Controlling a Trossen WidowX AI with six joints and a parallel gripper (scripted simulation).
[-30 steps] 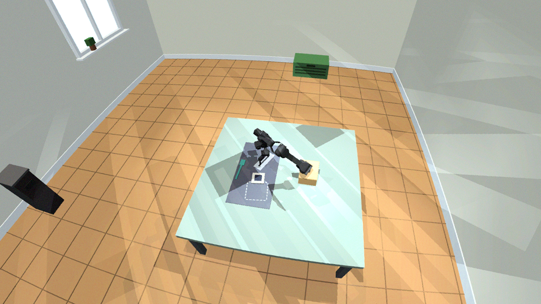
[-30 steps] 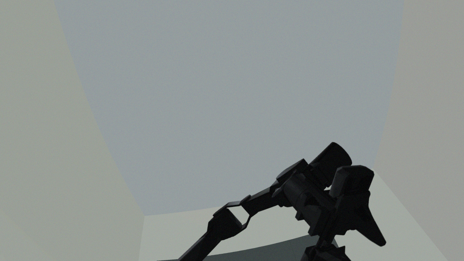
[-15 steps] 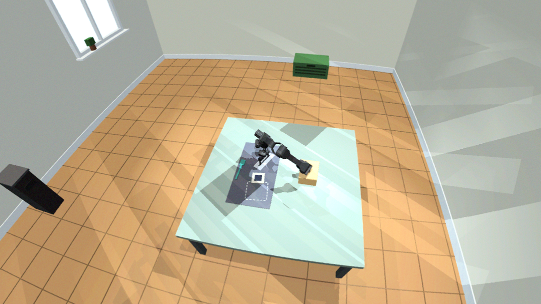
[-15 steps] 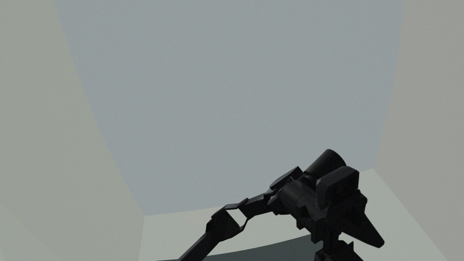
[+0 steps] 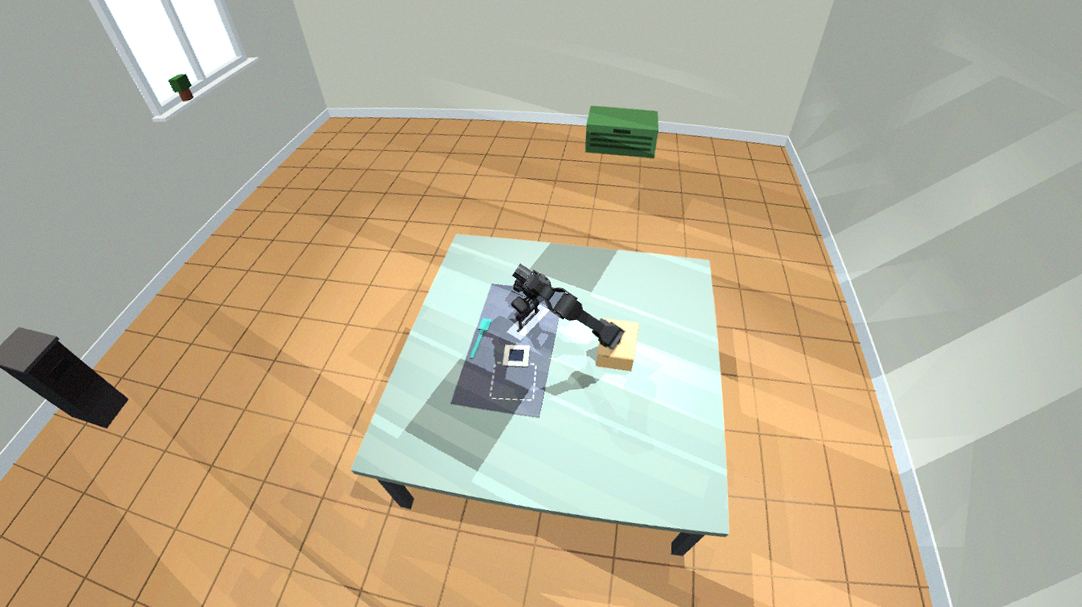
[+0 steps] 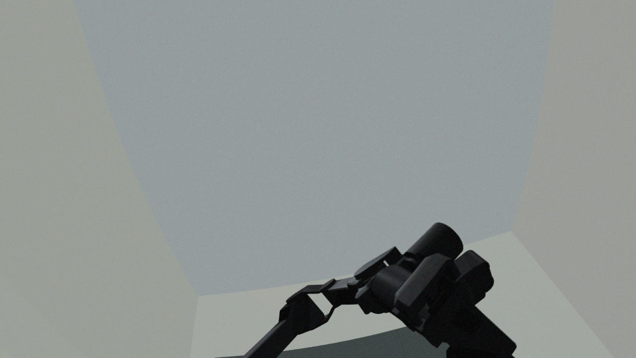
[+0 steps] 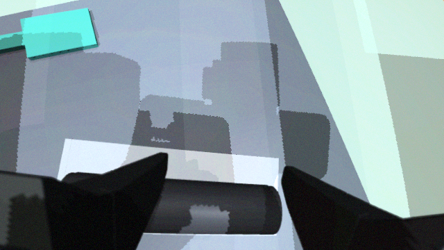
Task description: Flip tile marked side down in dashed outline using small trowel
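My gripper tip is 6 cm above the trowel and 5 cm to the right of it. Round my gripper tip: teal tool: 18 cm ahead, 13 cm to the left, 9 cm below; dark grey mat: 16 cm to the left, 12 cm below, 4 cm ahead; white tile: 22 cm to the left, 9 cm below, 1 cm ahead.
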